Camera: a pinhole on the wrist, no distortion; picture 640 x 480 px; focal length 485.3 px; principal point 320.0 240.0 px. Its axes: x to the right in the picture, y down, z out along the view. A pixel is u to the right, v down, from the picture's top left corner.
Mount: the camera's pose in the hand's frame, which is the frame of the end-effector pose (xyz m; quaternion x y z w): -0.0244 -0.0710 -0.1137 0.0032 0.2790 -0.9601 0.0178
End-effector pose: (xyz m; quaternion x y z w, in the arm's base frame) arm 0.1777 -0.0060 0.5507 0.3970 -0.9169 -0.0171 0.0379
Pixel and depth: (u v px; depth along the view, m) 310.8 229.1 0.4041
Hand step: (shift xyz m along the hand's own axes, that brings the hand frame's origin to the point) -0.0155 -0.2796 0.2325
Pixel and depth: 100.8 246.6 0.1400
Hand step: 0.0394 -0.1456 0.0045
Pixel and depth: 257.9 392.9 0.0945
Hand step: -0.0109 -0.1464 -0.0497
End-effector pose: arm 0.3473 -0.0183 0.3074 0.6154 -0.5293 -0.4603 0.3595
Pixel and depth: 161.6 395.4 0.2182
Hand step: 0.0501 -0.2446 0.0342
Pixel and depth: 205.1 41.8 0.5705
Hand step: 0.1044 -0.1758 0.4949
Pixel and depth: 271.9 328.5 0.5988
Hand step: 0.0411 -0.4821 0.3343
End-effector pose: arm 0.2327 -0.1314 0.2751 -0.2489 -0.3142 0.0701 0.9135
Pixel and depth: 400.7 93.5 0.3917
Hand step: -0.0923 -0.1833 0.2793
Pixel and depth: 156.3 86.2 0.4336
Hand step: 0.1185 -0.1827 0.3283
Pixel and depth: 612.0 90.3 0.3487
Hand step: -0.2366 -0.1739 0.2349
